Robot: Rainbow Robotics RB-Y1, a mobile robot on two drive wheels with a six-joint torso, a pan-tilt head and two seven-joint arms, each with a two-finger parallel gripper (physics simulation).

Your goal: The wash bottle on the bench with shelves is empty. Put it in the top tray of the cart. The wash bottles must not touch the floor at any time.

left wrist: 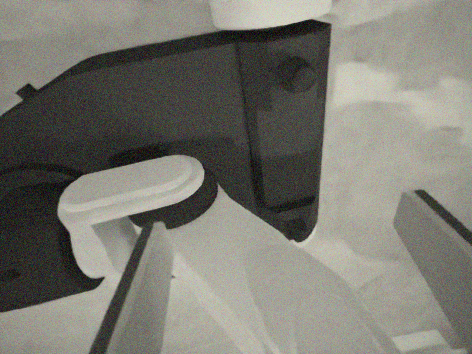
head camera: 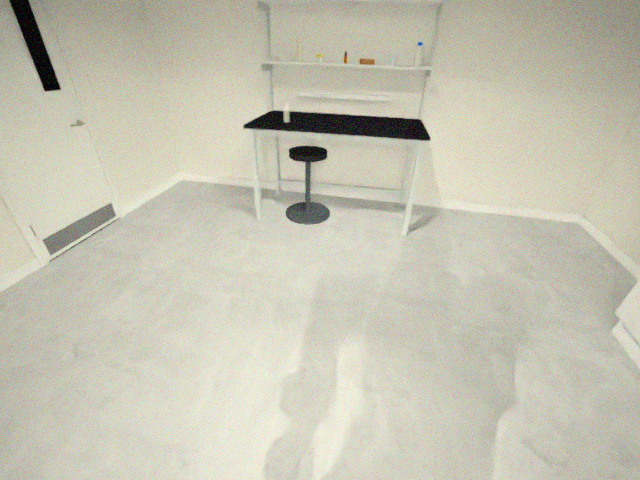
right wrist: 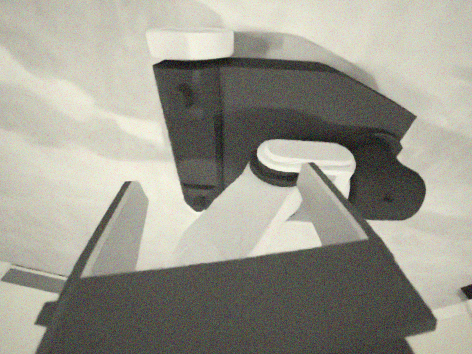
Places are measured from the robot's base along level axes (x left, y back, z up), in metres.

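Pixels of known places: left gripper, fingertip midpoint: (left wrist: 279, 221); right gripper, fingertip midpoint: (right wrist: 223, 182).
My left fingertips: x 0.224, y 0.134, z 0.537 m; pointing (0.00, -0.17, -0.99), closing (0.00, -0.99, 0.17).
Observation:
Behind a point stands the place of what it marks.
A small whitish wash bottle (head camera: 286, 113) @[x 0.225, y -2.699, z 0.990 m] stands upright near the left end of the black bench top (head camera: 351, 125) @[x -0.340, y -2.628, z 0.915 m], across the room in the head camera view. The bench has a shelf (head camera: 346, 66) above it. The cart does not show in the head camera view. My left gripper (left wrist: 279, 221) @[x 0.224, y 0.134, z 0.537 m] is open, with my own base and torso parts behind its fingers. My right gripper (right wrist: 223, 182) @[x -0.230, y 0.137, z 0.539 m] is open in the same way, with no object between its fingers. Both grippers are far from the bench and the bottle.
A black round stool (head camera: 308, 153) stands at the bench's front, left of its middle. Small items and a blue-capped bottle (head camera: 419, 54) @[x -0.894, y -2.829, z 1.461 m] stand on the shelf. A door (head camera: 56, 155) @[x 1.996, y -2.245, z 0.738 m] is in the left wall. Part of a white object (head camera: 630, 310) @[x -1.855, y -1.080, z 0.246 m] shows at the right edge.

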